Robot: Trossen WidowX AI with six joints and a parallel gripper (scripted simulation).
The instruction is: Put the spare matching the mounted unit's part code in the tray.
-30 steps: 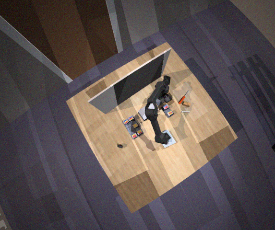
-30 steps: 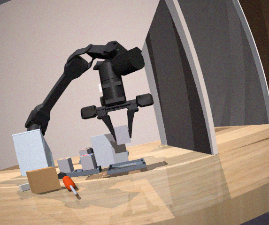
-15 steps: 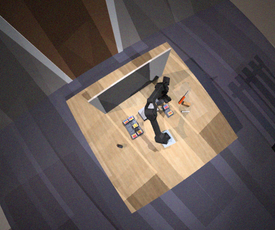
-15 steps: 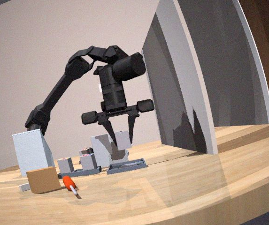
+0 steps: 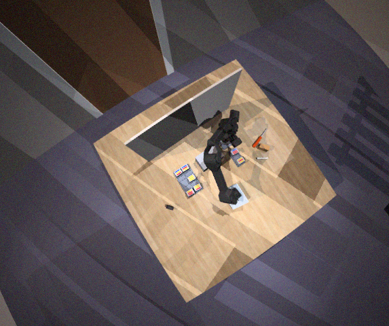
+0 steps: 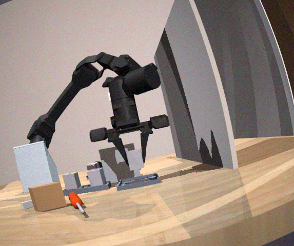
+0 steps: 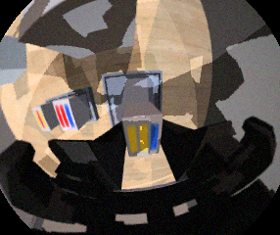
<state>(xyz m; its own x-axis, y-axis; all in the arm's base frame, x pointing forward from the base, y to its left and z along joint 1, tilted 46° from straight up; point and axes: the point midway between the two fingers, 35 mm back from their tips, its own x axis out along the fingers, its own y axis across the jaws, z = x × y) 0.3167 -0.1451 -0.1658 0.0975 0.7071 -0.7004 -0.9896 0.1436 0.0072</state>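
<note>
Right now the shallow grey tray is 4 cm below my gripper tip. Round my gripper tip: pale grey spare 2 cm above; then grey mounted unit 20 cm to the left, 3 cm behind; then rack 14 cm behind, 4 cm below, 3 cm to the left.
</note>
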